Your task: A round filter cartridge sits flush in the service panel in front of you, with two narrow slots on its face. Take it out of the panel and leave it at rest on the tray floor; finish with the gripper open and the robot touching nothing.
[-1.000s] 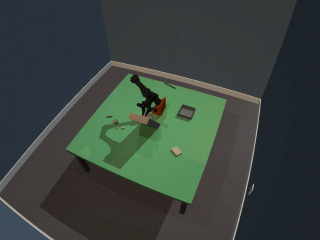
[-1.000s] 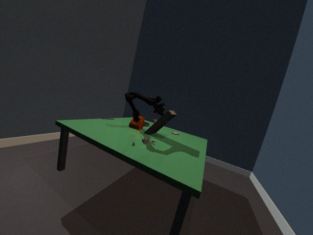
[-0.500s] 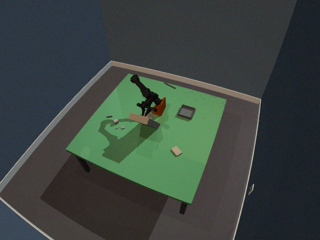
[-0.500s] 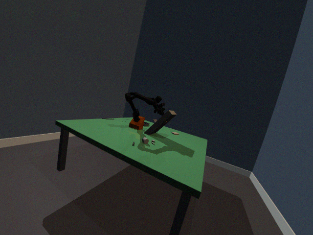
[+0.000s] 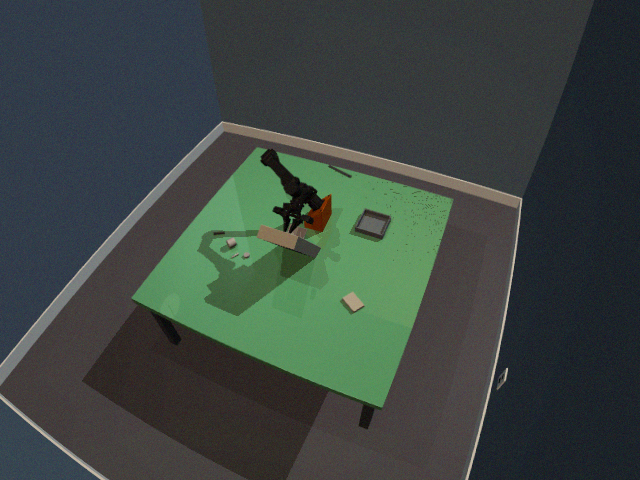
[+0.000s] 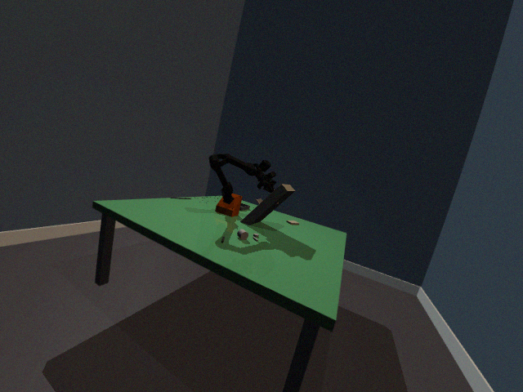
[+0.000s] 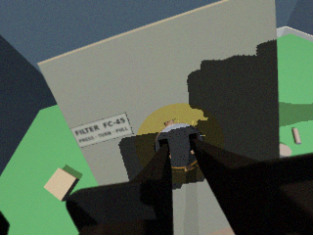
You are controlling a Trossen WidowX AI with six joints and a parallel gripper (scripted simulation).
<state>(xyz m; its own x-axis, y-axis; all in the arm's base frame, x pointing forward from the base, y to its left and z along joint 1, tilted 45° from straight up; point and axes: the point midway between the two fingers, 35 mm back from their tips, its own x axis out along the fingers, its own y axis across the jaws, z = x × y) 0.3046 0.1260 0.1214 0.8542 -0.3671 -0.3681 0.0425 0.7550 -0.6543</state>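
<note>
My gripper tip is 20 mm short of the round filter cartridge and 10 mm above it. Round my gripper tip: tan service panel 30 mm behind, 90 mm below; then grey tray 410 mm behind, 280 mm to the left, 230 mm below; then tan block 80 mm ahead, 360 mm to the left, 230 mm below.
</note>
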